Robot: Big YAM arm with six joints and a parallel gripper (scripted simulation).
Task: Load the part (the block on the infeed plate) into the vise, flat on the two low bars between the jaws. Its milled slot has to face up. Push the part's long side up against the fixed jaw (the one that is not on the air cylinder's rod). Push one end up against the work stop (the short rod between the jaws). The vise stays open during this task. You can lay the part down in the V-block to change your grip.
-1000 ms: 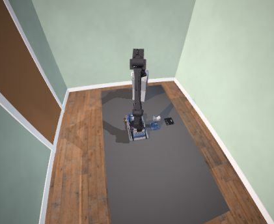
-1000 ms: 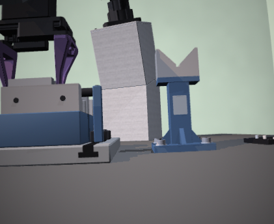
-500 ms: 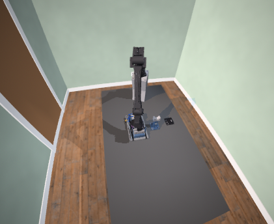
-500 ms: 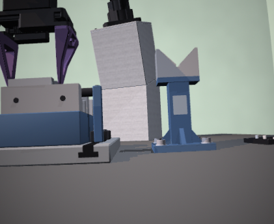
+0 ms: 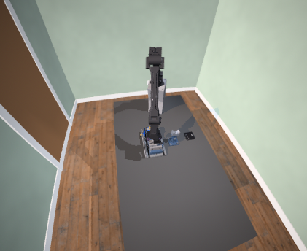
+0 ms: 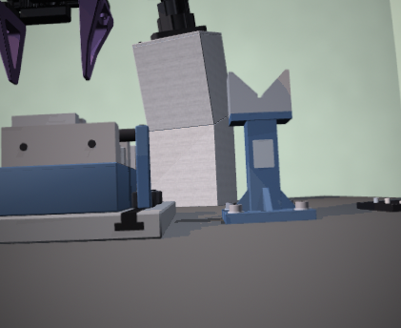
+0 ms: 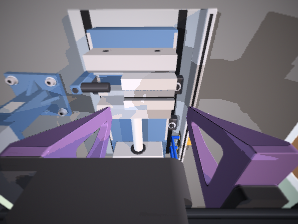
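My hand is 50 mm above the part. Round my hand: dark work stop rod 10 mm ahead, 70 mm to the left, 60 mm below; then moving jaw 30 mm behind, 30 mm to the left, 80 mm below; then fixed jaw 30 mm ahead, 10 mm to the left, 80 mm below.
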